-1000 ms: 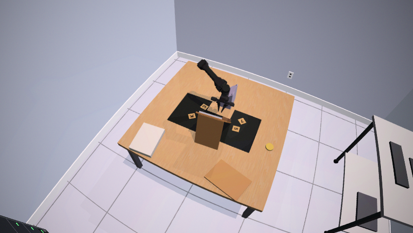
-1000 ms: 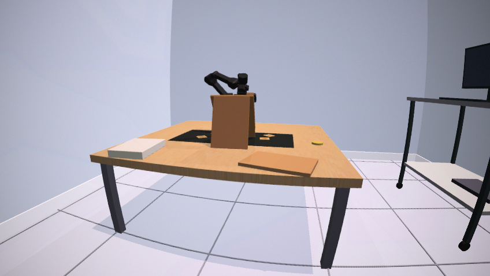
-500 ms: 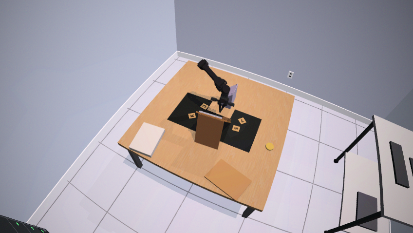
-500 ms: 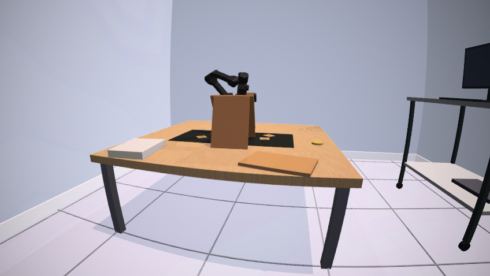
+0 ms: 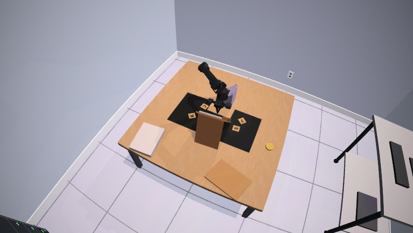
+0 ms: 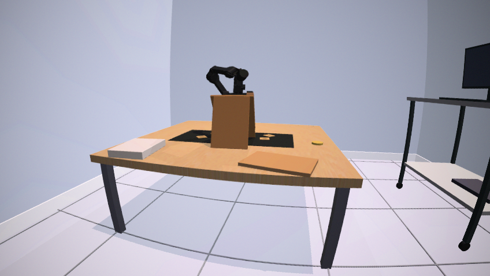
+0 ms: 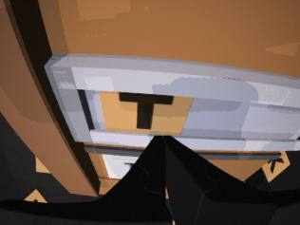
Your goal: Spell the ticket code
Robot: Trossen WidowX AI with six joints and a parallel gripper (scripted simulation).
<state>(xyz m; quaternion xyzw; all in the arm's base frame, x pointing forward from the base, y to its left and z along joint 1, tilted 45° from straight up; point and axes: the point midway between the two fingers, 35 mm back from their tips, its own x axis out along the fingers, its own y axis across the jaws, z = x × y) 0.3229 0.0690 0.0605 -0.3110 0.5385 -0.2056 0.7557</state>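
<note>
My gripper tip is now 40 mm past the white ticket, 10 mm to the right of it and 100 mm above it. From my gripper tip the other things lie so: thin panel (420 mm ahead, 230 mm to the left, 190 mm below); white slab (320 mm ahead, 500 mm to the right, 180 mm below).
</note>
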